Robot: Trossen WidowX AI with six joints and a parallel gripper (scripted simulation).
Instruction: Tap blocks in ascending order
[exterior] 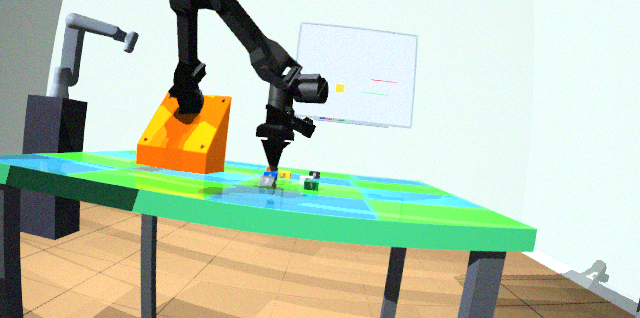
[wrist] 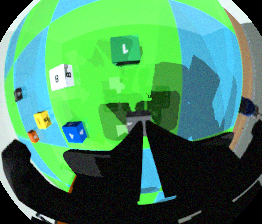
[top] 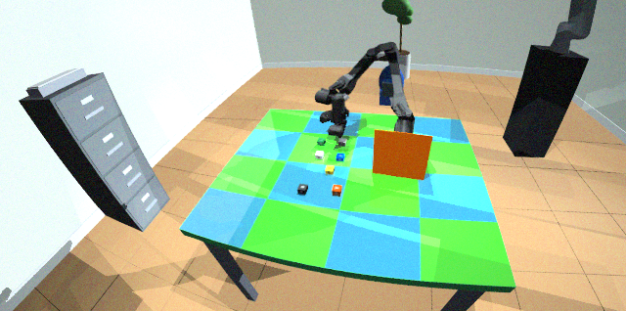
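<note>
Right now the grey block is 2 cm below my gripper tip and 1 cm behind it. Round my gripper tip: green block: 9 cm ahead, 2 cm below, 1 cm to the left; blue block: 11 cm to the left, 2 cm below, 2 cm behind; yellow block: 20 cm to the left, 2 cm below, 1 cm ahead.
</note>
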